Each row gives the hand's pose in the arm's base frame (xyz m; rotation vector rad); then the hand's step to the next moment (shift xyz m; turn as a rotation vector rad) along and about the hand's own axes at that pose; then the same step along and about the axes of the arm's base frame.
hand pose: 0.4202 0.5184 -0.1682 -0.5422 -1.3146 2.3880
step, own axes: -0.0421 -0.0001 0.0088 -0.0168 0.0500 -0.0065
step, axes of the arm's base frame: 0.0320 -0.0266 0.0110 0.0114 -0.0286 -0.0434
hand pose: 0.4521 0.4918 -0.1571 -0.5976 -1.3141 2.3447
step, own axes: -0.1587 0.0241 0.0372 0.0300 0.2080 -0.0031
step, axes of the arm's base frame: 0.1096 -0.1206 0.0245 -0.0489 -0.0835 -0.1866
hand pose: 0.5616 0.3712 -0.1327 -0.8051 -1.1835 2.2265
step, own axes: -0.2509 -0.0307 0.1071 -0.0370 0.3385 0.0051
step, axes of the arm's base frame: 0.1073 -0.2091 0.1418 -0.0260 -0.1978 -0.2760
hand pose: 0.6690 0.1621 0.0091 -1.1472 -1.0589 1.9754
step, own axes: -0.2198 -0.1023 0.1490 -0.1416 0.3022 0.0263
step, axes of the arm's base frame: -0.0260 -0.1762 0.2219 0.0046 -0.2712 -0.1962
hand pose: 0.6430 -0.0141 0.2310 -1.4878 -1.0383 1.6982
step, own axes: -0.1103 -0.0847 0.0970 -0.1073 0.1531 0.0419
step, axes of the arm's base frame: -0.0820 -0.0690 0.1314 -0.0206 -0.1724 -0.0811
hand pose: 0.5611 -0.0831 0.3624 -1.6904 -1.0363 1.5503
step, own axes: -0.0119 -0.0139 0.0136 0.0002 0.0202 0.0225
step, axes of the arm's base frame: -0.0155 -0.0041 0.0162 -0.0194 -0.0115 -0.0201
